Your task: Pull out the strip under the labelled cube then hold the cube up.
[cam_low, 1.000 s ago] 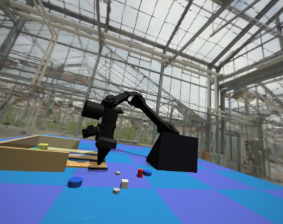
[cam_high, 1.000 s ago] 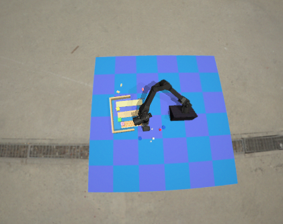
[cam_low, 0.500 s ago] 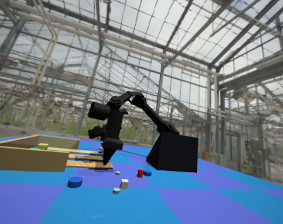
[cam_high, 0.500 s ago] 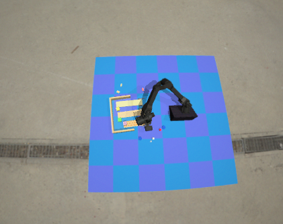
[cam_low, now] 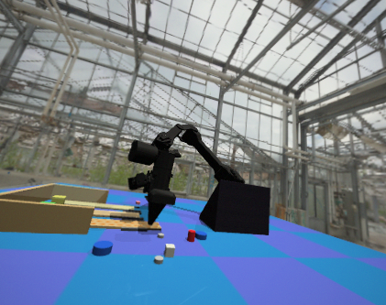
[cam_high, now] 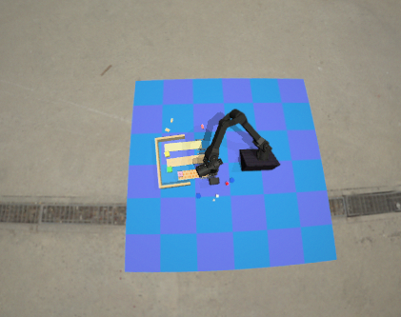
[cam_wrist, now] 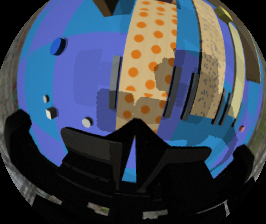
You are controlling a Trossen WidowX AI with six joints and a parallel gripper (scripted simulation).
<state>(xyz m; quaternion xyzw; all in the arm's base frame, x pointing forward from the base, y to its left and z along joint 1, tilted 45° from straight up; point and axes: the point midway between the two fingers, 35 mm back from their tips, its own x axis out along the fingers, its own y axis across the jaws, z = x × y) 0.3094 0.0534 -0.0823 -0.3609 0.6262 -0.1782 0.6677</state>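
Now: the orange-dotted strip 9 cm ahead of my gripper tip and 2 cm to the left of it. Round my gripper tip: pink labelled cube: 19 cm ahead, 4 cm to the left, 2 cm above; red cylinder: 11 cm behind, 7 cm to the left, 1 cm above.
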